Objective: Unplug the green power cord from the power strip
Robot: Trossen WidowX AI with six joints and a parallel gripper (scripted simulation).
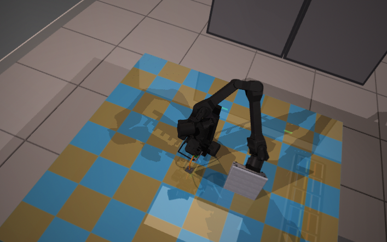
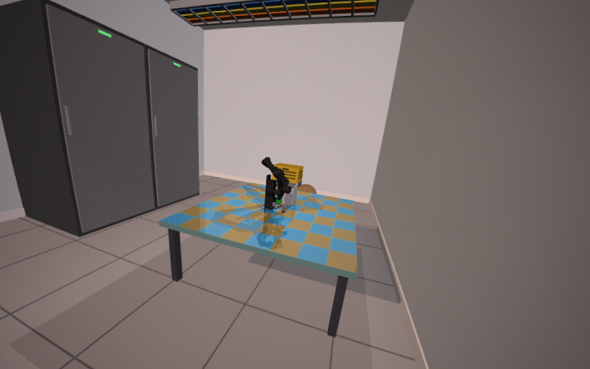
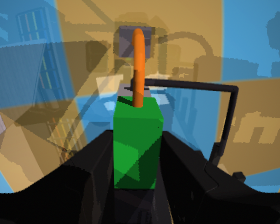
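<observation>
Now: the green plug 30 mm to the right of my gripper tip.
</observation>
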